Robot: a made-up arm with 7 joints.
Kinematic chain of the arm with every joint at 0, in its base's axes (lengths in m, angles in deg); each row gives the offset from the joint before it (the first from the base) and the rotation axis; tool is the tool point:
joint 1: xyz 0 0 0.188 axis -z
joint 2: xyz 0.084 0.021 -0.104 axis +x
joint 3: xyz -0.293 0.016 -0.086 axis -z
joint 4: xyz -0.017 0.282 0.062 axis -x
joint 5: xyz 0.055 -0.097 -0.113 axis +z
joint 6: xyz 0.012 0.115 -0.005 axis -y
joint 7: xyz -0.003 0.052 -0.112 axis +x
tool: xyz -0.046 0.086 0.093
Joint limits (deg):
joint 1: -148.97..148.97
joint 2: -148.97..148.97
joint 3: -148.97..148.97
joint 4: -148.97..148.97
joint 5: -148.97..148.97
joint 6: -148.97..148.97
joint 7: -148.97..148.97
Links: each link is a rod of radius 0.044 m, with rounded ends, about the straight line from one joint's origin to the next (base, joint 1, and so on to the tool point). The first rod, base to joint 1, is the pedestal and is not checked.
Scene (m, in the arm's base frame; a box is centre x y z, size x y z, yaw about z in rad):
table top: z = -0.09
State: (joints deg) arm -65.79 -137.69 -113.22 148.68 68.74 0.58 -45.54
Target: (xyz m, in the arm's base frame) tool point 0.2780 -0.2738 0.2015
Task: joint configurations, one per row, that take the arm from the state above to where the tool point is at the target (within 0.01 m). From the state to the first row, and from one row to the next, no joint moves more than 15 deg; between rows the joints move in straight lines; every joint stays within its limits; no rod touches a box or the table.
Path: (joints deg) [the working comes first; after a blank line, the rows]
Joints at the target: -101.17 -105.38 -92.50 72.73 18.82 17.62 -42.36
Straight joint move there: clear.

1: -71.69 -132.31 -109.77 136.02 60.42 3.42 -45.01
2: -77.58 -126.92 -106.31 123.36 52.10 6.26 -44.48
3: -83.48 -121.54 -102.86 110.71 43.78 9.10 -43.95
4: -89.38 -116.15 -99.41 98.05 35.46 11.94 -43.42
5: -95.28 -110.77 -95.95 85.39 27.14 14.78 -42.89
6: -101.17 -105.38 -92.50 72.73 18.82 17.62 -42.36

